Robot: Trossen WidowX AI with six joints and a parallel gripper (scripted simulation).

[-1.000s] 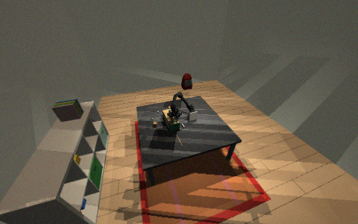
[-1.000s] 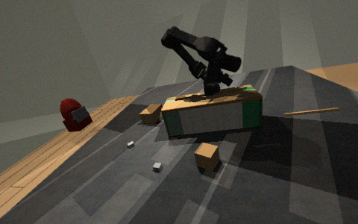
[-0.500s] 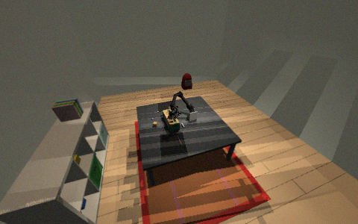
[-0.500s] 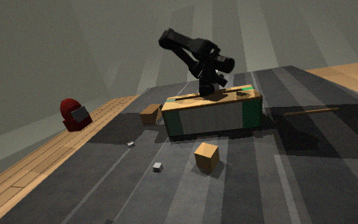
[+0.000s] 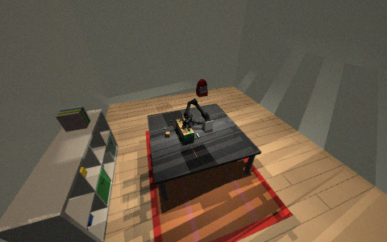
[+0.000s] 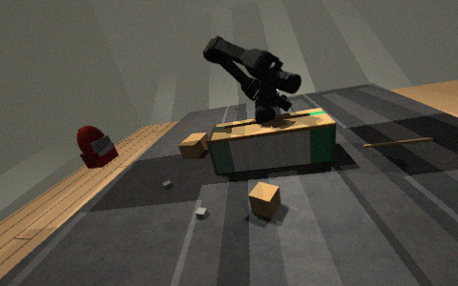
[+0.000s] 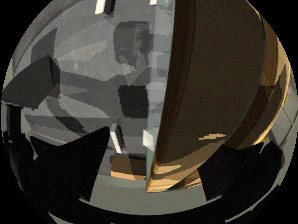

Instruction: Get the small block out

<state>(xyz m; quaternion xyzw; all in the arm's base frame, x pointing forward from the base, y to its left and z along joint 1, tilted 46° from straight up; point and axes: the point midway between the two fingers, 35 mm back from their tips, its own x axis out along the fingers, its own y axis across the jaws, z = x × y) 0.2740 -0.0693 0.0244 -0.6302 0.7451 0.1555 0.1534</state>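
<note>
The box lies 4 cm ahead of my gripper tip, 2 cm to the left of it and 2 cm below it. From my gripper tip the other things lie so: tan cube 31 cm ahead, 3 cm to the right, 6 cm below; then thin stick 12 cm ahead, 41 cm to the left, 8 cm below; then green block 5 cm ahead, 3 cm to the right.
</note>
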